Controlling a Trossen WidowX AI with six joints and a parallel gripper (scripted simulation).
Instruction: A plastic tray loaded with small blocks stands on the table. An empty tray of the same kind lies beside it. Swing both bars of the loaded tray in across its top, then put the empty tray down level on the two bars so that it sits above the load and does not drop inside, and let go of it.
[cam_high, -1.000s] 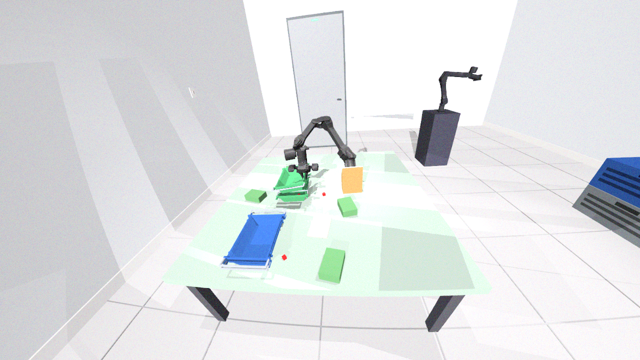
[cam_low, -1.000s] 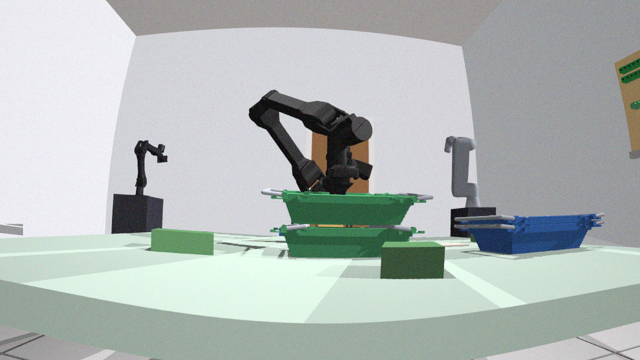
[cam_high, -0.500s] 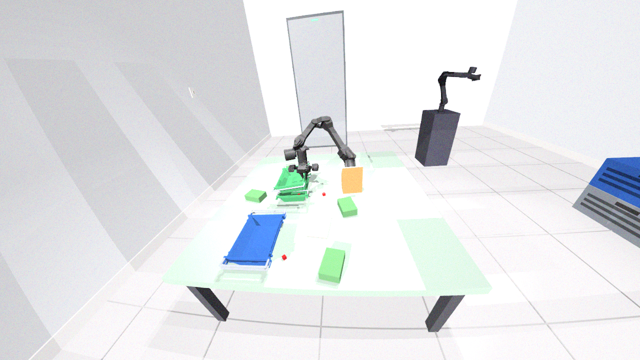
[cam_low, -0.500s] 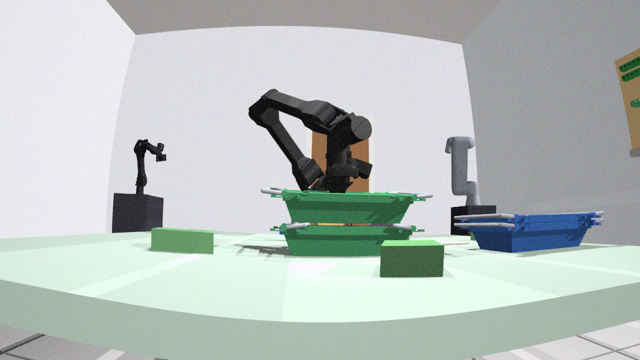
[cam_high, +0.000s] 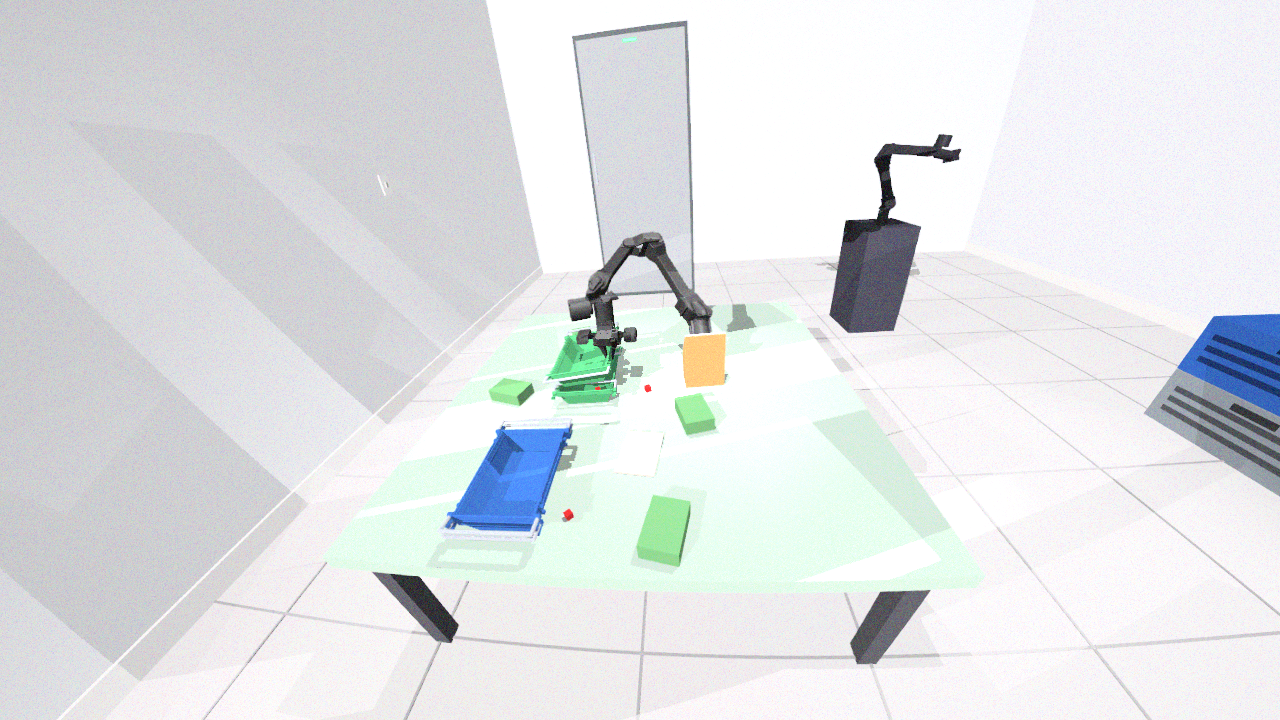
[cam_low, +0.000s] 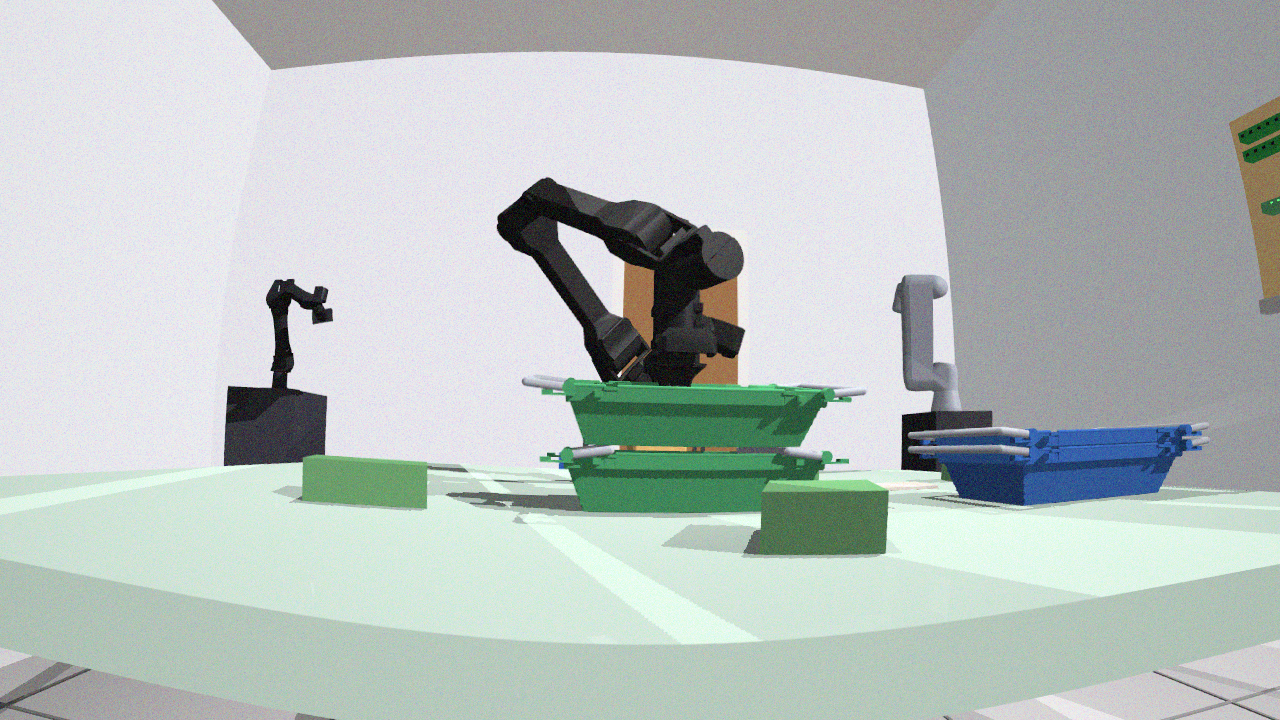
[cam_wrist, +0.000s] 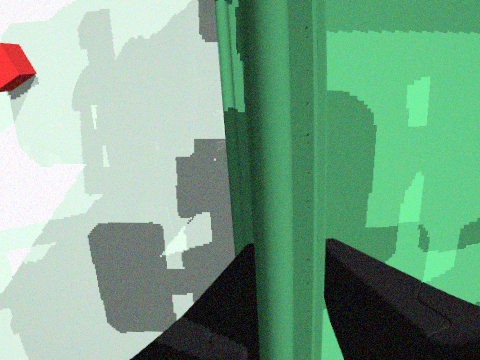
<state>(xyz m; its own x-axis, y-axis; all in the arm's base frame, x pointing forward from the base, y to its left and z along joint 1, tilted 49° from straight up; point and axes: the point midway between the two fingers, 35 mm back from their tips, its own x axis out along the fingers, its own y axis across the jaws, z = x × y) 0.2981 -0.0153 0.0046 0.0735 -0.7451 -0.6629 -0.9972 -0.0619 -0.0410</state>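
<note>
Now: gripper tip 80 mm short of the green tray and 30 mm below it. The rest, counted from my gripper tip: beige card (110 mm behind, 330 mm to the left, 90 mm below).
</note>
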